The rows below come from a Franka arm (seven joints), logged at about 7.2 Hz.
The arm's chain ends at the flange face. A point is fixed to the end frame.
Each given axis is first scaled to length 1.
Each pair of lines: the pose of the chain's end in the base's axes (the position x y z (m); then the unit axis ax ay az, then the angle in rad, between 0 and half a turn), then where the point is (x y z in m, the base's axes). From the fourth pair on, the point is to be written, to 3 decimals.
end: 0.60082 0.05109 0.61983 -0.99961 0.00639 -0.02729 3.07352
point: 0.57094 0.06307 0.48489
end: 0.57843 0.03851 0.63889 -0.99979 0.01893 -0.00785 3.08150
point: 0.54350 0.05031 0.50515
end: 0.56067 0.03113 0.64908 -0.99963 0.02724 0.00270 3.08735
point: 0.52303 0.04281 0.51606
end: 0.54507 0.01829 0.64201 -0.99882 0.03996 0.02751 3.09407
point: 0.501 0.030 0.511
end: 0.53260 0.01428 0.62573 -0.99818 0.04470 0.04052 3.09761
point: 0.485 0.026 0.496
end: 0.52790 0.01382 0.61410 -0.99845 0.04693 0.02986 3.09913
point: 0.483 0.026 0.483
